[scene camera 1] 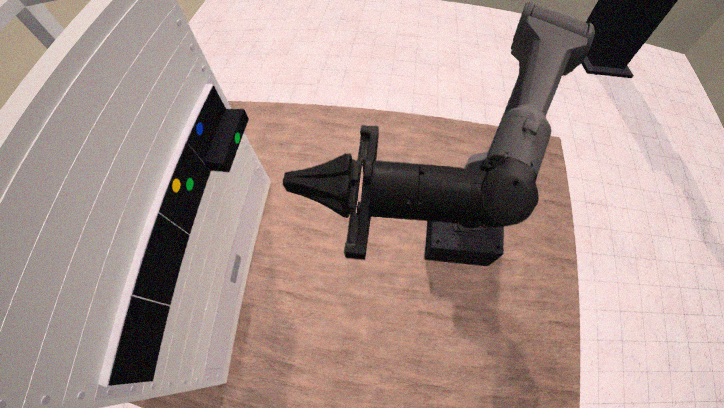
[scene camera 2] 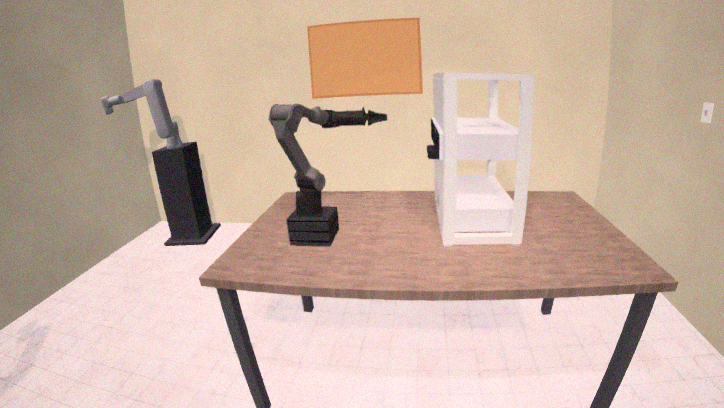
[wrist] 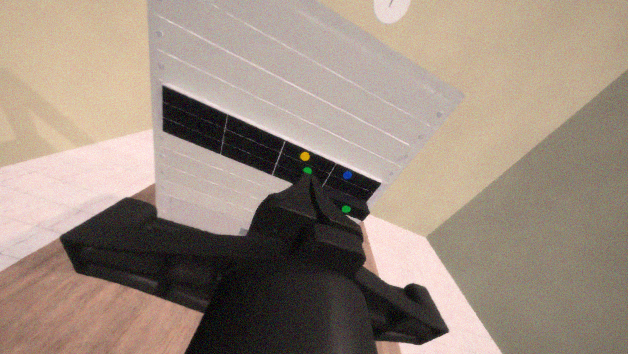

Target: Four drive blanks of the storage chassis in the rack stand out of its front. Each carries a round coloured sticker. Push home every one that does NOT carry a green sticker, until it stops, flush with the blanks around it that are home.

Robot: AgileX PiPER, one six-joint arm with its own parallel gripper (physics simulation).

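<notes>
The storage chassis front (scene camera 1: 136,339) (wrist: 192,112) is a black grid of drive blanks in the rack. One blank with a green sticker (scene camera 1: 237,137) (wrist: 346,209) stands far out of the bottom row at the right end in the wrist view; it also shows as a dark block (scene camera 2: 432,152) in scene camera 2. The blanks with the yellow sticker (scene camera 1: 175,185) (wrist: 305,156) and the blue sticker (scene camera 1: 199,128) (wrist: 347,175) look flush in the top row. Another green sticker (scene camera 1: 189,183) (wrist: 307,171) sits below the yellow one, its blank seemingly level. My gripper (scene camera 1: 286,180) (scene camera 2: 386,117) (wrist: 305,183) is shut and empty, well back from the front.
The white rack (scene camera 2: 526,162) stands on the wooden table (scene camera 1: 405,314) (scene camera 2: 385,263). Grey panels (scene camera 1: 101,126) (wrist: 300,80) lie above and below the black grid. A second arm on a black pedestal (scene camera 2: 179,192) stands on the floor beyond the table.
</notes>
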